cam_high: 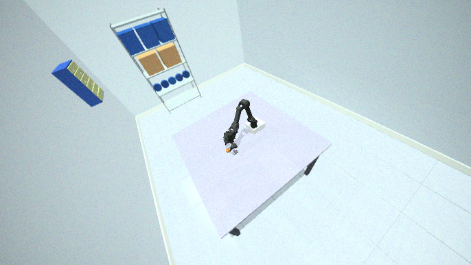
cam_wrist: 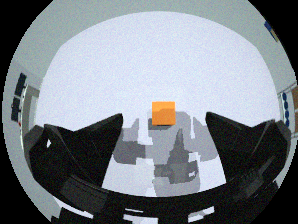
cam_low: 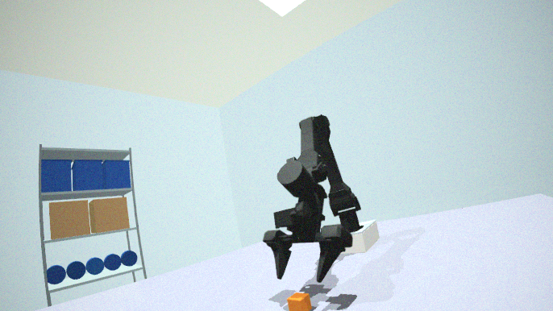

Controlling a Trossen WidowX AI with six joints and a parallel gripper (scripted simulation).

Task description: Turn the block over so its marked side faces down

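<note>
The block is 40 mm below my gripper tip.
</note>
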